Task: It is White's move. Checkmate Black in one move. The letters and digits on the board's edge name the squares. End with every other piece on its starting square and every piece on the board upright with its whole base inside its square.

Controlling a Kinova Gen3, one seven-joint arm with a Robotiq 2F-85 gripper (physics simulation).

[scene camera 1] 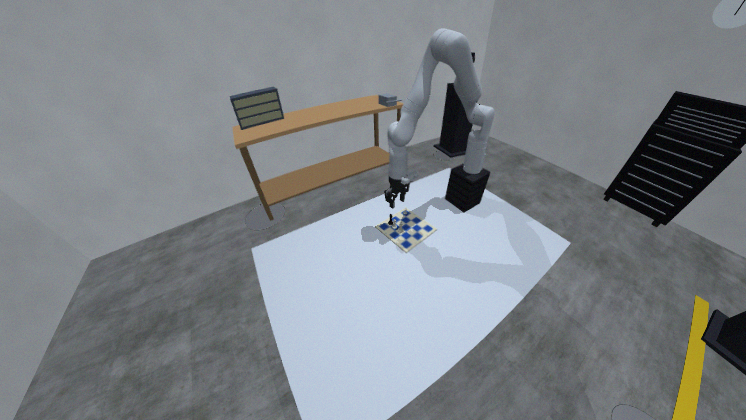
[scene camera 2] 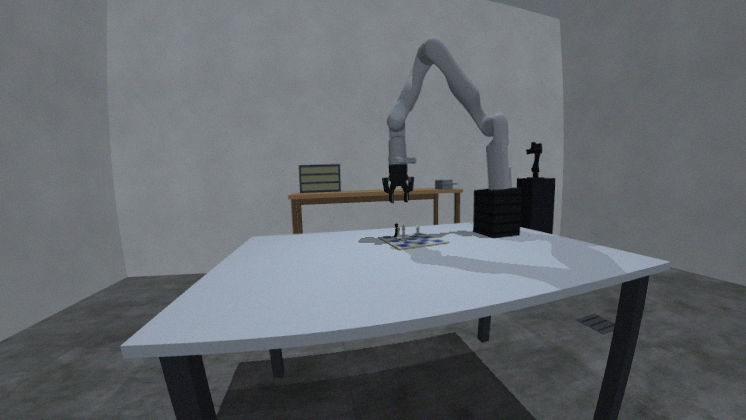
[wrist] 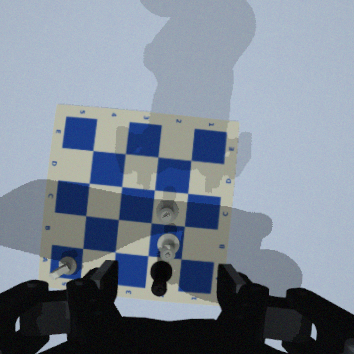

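Seen in the pictures: gripper, fingertip midpoint: (scene camera 1: 397, 204) (scene camera 2: 399, 202) (wrist: 167, 278); arm's base, link origin: (scene camera 1: 471, 169) (scene camera 2: 499, 188).
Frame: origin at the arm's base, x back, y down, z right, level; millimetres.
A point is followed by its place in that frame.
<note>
My gripper (scene camera 1: 397, 201) @(x -468, y 47, z -45 mm) (scene camera 2: 398, 200) @(x -468, y 47, z -45 mm) (wrist: 167, 278) @(x -468, y 47, z -45 mm) is open and empty, pointing down high above the board (scene camera 1: 406, 244) @(x -472, y 199, z -157 mm) (scene camera 2: 437, 241) @(x -328, y 199, z -119 mm) (wrist: 97, 109) @(x -335, y 199, z -146 mm). In the wrist view a black piece (wrist: 161, 271) @(x -475, y 179, z -6 mm) (scene camera 1: 390, 219) @(x -479, y 170, z -4 mm) (scene camera 2: 396, 229) @(x -476, y 167, z -3 mm), seemingly the king, stands on A2. A tall white piece (wrist: 168, 244) (scene camera 2: 403, 232), seemingly the queen, stands upright on B2, its base inside the square. A white piece with a slotted top (wrist: 166, 215) @(x -456, y 137, z -69 mm) stands on C2. Another white piece (wrist: 67, 265) @(x -380, y 172, z 25 mm) (scene camera 2: 417, 229) @(x -375, y 178, z 33 mm) stands on A5. Exact piece types are hard to tell.
The board lies on the white table (scene camera 1: 339, 313) @(x -848, y 205, z -345 mm) (scene camera 2: 313, 286) @(x -746, y 205, z -489 mm). The arm's black base block (scene camera 1: 466, 190) @(x -79, y 70, z -69 mm) (scene camera 2: 495, 211) @(x -67, y 91, z -91 mm) stands at the table's back right. A wooden bench (scene camera 1: 323, 120) (scene camera 2: 365, 196) stands behind the table. The arm's shadow crosses the board.
</note>
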